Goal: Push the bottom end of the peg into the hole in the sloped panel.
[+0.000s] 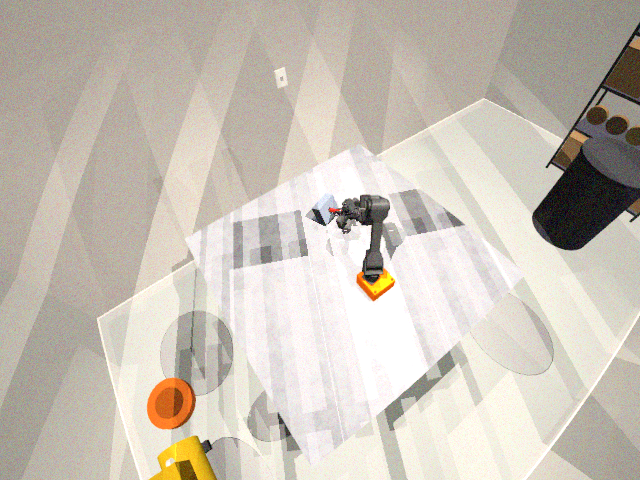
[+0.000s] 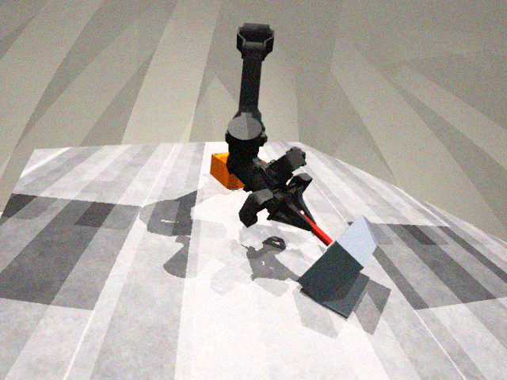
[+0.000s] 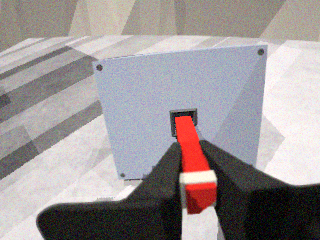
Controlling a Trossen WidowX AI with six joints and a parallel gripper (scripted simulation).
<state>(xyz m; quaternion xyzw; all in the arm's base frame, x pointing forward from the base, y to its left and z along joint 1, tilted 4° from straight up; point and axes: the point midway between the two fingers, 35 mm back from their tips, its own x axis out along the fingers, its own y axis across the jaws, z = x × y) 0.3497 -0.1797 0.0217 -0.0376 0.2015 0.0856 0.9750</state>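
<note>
My gripper tip is now 7 cm short of the sloped panel, 3 cm above it and 1 cm to the right of it. The rest, counted from my gripper tip: red peg (2 cm behind).
</note>
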